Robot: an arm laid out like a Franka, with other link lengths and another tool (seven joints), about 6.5 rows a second.
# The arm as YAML. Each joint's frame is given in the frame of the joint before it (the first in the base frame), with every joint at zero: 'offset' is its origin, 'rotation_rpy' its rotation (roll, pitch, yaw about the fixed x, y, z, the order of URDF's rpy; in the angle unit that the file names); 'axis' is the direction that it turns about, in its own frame. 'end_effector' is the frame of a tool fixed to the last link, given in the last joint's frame.
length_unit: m
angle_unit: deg
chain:
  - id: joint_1
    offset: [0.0, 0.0, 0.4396]
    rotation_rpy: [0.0, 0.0, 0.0]
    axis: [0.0, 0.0, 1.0]
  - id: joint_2
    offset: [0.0, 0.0, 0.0]
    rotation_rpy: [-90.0, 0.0, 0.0]
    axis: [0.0, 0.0, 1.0]
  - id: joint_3
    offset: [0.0, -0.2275, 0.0]
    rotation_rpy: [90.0, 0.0, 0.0]
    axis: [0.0, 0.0, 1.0]
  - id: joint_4
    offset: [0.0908, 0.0, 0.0]
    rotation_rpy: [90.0, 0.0, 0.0]
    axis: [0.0, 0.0, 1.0]
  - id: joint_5
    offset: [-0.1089, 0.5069, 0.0]
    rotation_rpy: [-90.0, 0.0, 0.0]
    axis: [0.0, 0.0, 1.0]
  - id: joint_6
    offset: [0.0, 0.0, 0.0]
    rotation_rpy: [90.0, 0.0, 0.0]
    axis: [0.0, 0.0, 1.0]
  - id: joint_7
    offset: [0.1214, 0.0, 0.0]
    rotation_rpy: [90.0, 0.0, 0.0]
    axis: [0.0, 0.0, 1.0]
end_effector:
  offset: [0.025, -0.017, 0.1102]
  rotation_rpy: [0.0, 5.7, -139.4]
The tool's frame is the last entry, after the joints.
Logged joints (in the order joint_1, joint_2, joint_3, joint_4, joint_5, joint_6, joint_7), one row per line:
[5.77 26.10 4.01 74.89 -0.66 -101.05 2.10]
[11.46 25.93 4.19 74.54 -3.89 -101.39 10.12]
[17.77 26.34 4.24 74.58 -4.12 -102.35 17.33]
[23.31 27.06 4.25 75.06 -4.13 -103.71 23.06]
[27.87 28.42 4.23 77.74 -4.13 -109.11 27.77]
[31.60 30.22 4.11 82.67 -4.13 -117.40 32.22]
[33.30 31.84 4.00 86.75 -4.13 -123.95 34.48]
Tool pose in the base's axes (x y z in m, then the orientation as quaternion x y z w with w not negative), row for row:
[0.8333 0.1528 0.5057 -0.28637 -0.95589 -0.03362 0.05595]
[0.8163 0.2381 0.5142 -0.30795 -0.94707 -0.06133 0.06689]
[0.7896 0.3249 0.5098 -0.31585 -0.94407 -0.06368 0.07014]
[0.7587 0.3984 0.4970 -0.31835 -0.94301 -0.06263 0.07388]
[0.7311 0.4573 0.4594 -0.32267 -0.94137 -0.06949 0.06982]
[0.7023 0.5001 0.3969 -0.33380 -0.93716 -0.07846 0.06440]
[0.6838 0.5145 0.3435 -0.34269 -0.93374 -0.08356 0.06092]
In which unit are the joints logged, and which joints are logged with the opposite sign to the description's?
The joints are logged in degrees. Opposite sign: joint_4, joint_5, joint_6.
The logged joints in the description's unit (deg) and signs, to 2 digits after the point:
[5.77 26.10 4.01 -74.89 0.66 101.05 2.10]
[11.46 25.93 4.19 -74.54 3.89 101.39 10.12]
[17.77 26.34 4.24 -74.58 4.12 102.35 17.33]
[23.31 27.06 4.25 -75.06 4.13 103.71 23.06]
[27.87 28.42 4.23 -77.74 4.13 109.11 27.77]
[31.60 30.22 4.11 -82.67 4.13 117.40 32.22]
[33.30 31.84 4.00 -86.75 4.13 123.95 34.48]

